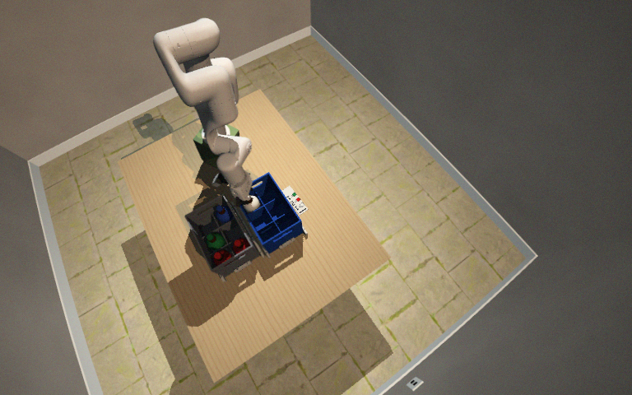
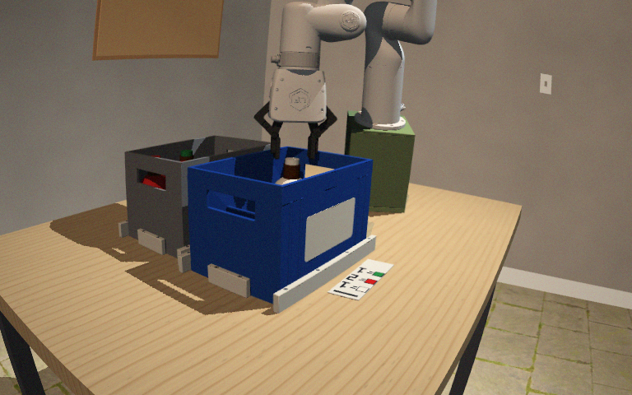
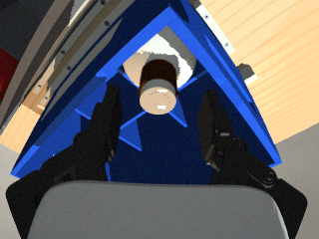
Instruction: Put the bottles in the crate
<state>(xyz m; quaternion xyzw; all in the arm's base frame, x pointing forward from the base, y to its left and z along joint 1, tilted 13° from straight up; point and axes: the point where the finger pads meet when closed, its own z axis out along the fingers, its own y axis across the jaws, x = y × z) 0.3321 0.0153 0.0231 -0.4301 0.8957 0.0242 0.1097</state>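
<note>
Now: the red bottle 170 mm ahead of my hand, 110 mm to the right of it and 90 mm below it. Round my hand: white-label bottle 90 mm below; then blue crate 80 mm ahead, 50 mm to the left, 100 mm below; then blue-label bottle 130 mm to the right, 90 mm below.
</note>
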